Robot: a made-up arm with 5 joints.
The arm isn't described. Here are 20 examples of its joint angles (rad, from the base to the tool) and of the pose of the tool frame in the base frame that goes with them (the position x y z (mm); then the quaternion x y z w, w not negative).
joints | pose
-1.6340 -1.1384 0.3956 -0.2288 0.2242 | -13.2 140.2 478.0 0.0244 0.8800 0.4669 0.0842
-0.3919 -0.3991 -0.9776 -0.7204 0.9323 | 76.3 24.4 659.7 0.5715 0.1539 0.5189 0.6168
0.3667 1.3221 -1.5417 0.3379 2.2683 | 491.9 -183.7 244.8 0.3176 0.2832 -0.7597 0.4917
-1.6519 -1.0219 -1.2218 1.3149 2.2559 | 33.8 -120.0 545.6 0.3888 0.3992 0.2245 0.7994
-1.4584 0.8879 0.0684 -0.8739 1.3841 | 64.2 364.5 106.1 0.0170 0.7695 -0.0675 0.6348
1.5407 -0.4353 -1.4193 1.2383 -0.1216 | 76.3 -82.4 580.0 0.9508 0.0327 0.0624 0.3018
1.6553 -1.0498 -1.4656 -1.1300 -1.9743 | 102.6 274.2 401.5 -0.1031 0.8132 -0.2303 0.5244
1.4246 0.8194 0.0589 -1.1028 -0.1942 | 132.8 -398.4 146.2 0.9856 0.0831 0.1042 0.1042
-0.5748 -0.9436 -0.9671 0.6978 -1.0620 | -43.9 2.3 593.8 -0.0849 -0.7603 -0.6305 0.1308
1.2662 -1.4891 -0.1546 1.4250 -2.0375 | 71.7 9.7 465.3 -0.5012 -0.1709 -0.8453 0.0718
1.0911 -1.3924 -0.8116 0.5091 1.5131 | -41.5 144.7 527.4 0.5898 -0.3855 -0.3118 0.6374
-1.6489 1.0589 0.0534 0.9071 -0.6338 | -36.0 190.7 42.0 -0.2439 -0.5155 0.8104 0.1343
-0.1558 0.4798 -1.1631 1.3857 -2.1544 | 394.1 86.8 403.8 -0.5194 -0.1412 -0.4135 0.7344
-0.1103 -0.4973 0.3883 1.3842 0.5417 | 199.2 32.2 282.0 -0.3978 -0.6830 0.5707 0.2224
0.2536 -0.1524 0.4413 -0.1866 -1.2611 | 353.9 -41.1 292.9 -0.6564 -0.4698 -0.4404 0.3930
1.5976 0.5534 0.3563 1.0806 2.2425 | 32.0 -227.6 115.7 -0.2467 -0.7523 0.4854 0.3711
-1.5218 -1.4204 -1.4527 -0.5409 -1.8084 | -35.4 -372.2 313.8 -0.7805 -0.0649 0.6098 0.1217
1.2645 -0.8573 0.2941 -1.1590 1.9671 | 73.9 -129.6 527.0 0.4531 -0.5690 -0.4720 0.4981
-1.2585 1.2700 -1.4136 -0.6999 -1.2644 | 126.0 455.8 319.8 0.1245 -0.7647 -0.4101 0.4812
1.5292 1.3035 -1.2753 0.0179 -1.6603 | 103.3 -504.3 213.6 -0.6748 0.0030 -0.7374 0.0309
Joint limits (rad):
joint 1: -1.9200..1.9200
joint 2: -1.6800..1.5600
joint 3: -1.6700..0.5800
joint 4: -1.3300..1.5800
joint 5: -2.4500..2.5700
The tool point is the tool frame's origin. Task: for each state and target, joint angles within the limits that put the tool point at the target. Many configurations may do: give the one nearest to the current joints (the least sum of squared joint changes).
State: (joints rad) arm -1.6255 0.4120 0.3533 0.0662 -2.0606
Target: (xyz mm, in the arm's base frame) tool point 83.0 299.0 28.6
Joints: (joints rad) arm -1.2668 1.0478 0.0768 -0.0006 -2.0847
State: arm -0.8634 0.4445 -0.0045 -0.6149 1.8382
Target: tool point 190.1 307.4 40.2
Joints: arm -1.0951 1.1109 -0.0618 -0.5354 1.7857
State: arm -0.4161 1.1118 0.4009 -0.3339 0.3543
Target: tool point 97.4 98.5 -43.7
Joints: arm -0.7810 1.4037 0.4063 -0.3375 0.2906
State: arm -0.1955 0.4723 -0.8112 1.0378 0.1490
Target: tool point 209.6 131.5 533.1
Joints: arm -0.5205 -0.1350 -1.1218 1.0614 0.1183
